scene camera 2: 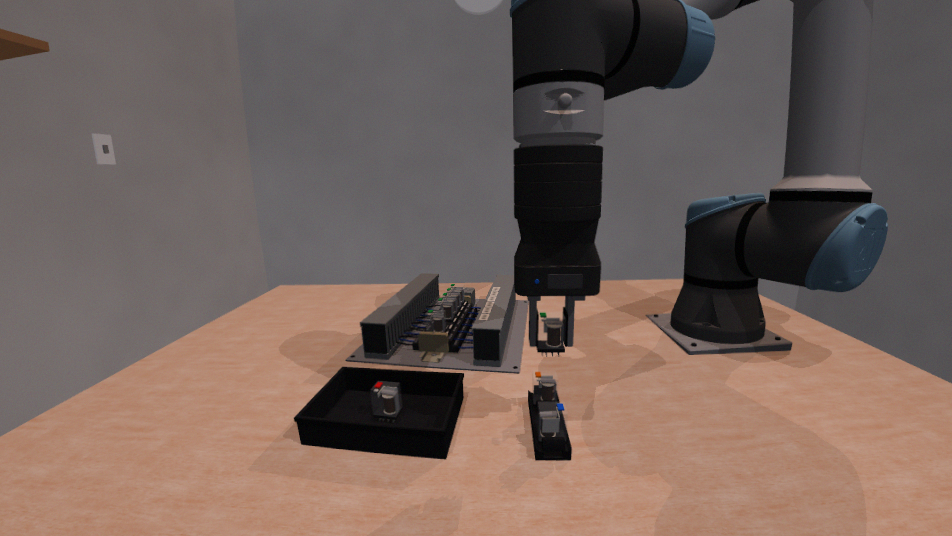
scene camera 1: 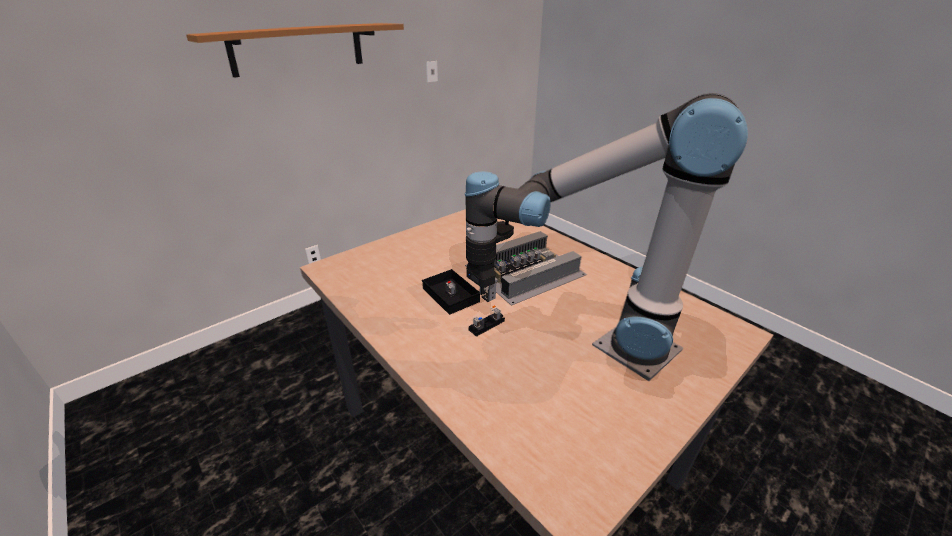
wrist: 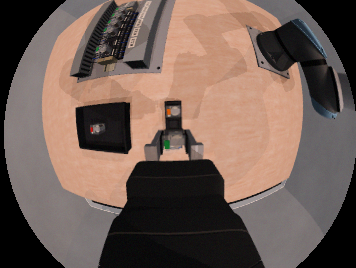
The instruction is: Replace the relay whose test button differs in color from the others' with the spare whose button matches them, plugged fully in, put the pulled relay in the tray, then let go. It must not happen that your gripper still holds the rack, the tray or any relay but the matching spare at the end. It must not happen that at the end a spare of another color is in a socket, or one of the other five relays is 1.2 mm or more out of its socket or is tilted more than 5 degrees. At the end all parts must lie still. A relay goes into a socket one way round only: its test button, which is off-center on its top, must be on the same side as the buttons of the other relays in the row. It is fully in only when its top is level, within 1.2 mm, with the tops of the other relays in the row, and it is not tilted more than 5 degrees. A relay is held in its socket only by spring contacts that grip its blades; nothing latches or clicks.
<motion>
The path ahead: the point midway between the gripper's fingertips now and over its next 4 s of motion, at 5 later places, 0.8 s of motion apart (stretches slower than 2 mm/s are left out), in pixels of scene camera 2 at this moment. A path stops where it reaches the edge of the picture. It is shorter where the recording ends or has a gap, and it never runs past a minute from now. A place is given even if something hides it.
My gripper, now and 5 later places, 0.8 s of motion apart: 550,342; 495,314; 466,300; 442,289; 436,286; 439,293
</motion>
